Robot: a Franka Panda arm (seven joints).
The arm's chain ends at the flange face. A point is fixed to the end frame.
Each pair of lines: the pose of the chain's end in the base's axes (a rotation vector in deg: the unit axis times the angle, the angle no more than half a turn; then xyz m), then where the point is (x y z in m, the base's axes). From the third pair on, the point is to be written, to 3 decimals.
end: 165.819, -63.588, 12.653, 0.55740, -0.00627, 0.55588
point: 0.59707 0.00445 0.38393
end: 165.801, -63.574, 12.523, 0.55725, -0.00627, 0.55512
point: 0.59666 0.00445 0.38310
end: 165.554, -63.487, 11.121, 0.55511, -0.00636, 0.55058
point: 0.592 0.004 0.378
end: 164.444, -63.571, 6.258, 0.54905, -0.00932, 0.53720
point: 0.576 0.001 0.363
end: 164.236, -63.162, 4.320, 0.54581, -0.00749, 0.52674
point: 0.568 0.003 0.352
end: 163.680, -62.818, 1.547, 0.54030, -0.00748, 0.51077
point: 0.557 0.003 0.335
